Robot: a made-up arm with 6 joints.
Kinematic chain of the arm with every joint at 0, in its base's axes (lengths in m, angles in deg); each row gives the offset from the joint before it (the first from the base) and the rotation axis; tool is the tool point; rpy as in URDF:
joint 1: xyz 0 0 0.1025 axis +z
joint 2: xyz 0 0 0 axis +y
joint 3: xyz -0.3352 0 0.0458 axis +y
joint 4: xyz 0.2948 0 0.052 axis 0.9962 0 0.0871
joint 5: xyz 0 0 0 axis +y
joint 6: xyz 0.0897 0 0.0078 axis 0.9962 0 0.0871
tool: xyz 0 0 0 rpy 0 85 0
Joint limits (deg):
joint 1: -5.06..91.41
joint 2: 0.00..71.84
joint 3: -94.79..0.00
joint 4: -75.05..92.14
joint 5: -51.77..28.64
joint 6: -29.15..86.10
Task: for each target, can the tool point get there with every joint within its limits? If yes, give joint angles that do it. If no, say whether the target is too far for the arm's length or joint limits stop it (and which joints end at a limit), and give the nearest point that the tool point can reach.
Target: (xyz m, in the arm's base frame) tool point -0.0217 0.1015 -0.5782
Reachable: no: joint limits stop it (at a limit: joint 1, joint 2, joint 3) | nearest point -0.0043 0.0829 0.0814 | short by 0.660 m
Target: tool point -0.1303 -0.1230 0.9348
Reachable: no: too far | nearest point -0.0950 -0.0897 0.7095 | short by 0.230 m
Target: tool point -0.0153 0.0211 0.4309
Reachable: yes | joints 12.01 10.13 -32.48 -38.34 -25.32 17.67
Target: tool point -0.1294 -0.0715 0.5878
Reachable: yes | joints 9.98 18.37 -69.79 64.01 -36.36 11.52
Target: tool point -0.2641 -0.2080 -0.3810
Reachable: no: joint limits stop it (at a limit: joint 1, joint 2, joint 3, joint 5) | nearest point -0.0231 0.0763 0.0839 | short by 0.596 m
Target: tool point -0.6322 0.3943 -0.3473
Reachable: no: too far | nearest point -0.0653 0.1249 0.1236 | short by 0.785 m
